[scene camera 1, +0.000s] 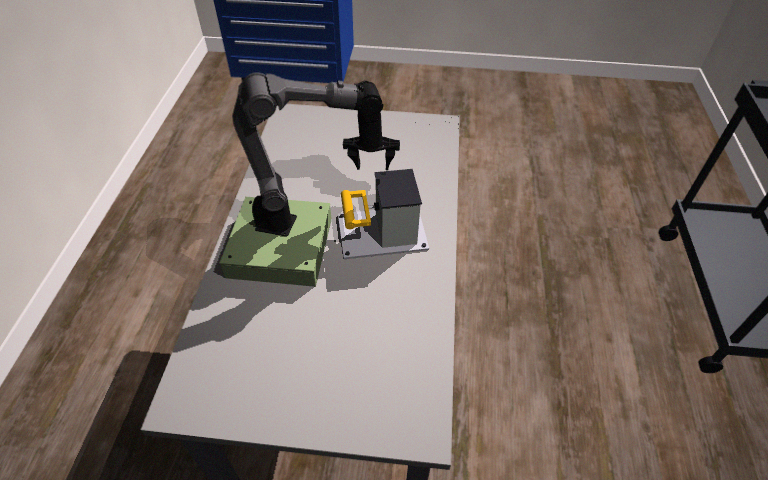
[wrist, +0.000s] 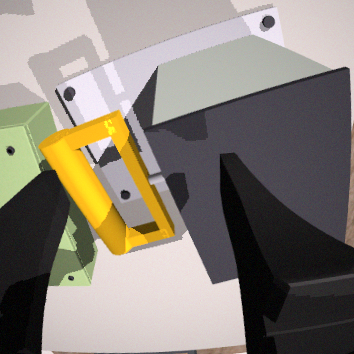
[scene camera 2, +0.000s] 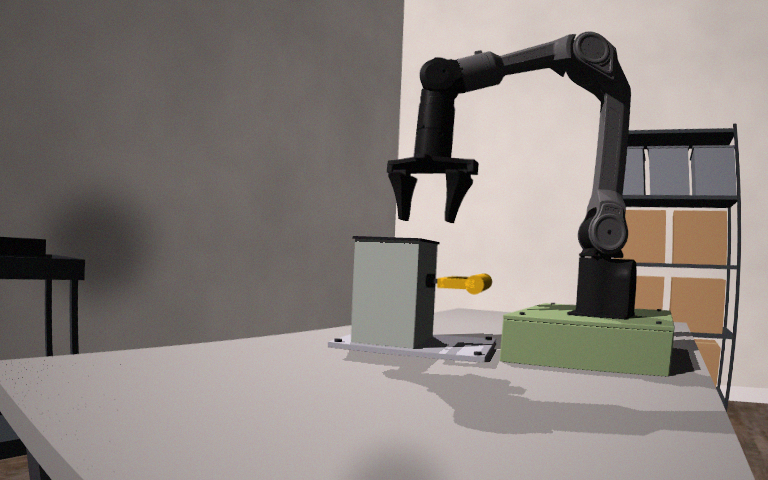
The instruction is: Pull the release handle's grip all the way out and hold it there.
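Note:
The release handle is a yellow rectangular loop with a thick round grip bar (scene camera 1: pixel 348 210) (scene camera 2: pixel 479 283) (wrist: pixel 82 187). It sticks out sideways from a grey-green housing (scene camera 1: pixel 399 226) (scene camera 2: pixel 385 294) with a dark top (wrist: pixel 280 155). A short metal rod (wrist: pixel 156 178) shows between loop and housing. My gripper (scene camera 1: pixel 372 168) (scene camera 2: pixel 427 220) (wrist: pixel 137 180) is open and empty, pointing down. It hangs above the level of the housing top and touches nothing. In the wrist view, the grip bar lies between the fingers in the picture, nearer the left one.
The housing stands on a pale bolted plate (scene camera 1: pixel 362 250) (scene camera 2: pixel 339 343) (wrist: pixel 90 110). The arm's green base block (scene camera 1: pixel 271 249) (scene camera 2: pixel 586 348) (wrist: pixel 15 170) stands close to the handle side, on the table (scene camera 1: pixel 317 367) (scene camera 2: pixel 226 418). A blue drawer cabinet (scene camera 1: pixel 283 33) and a cart (scene camera 1: pixel 702 288) stand beyond the table.

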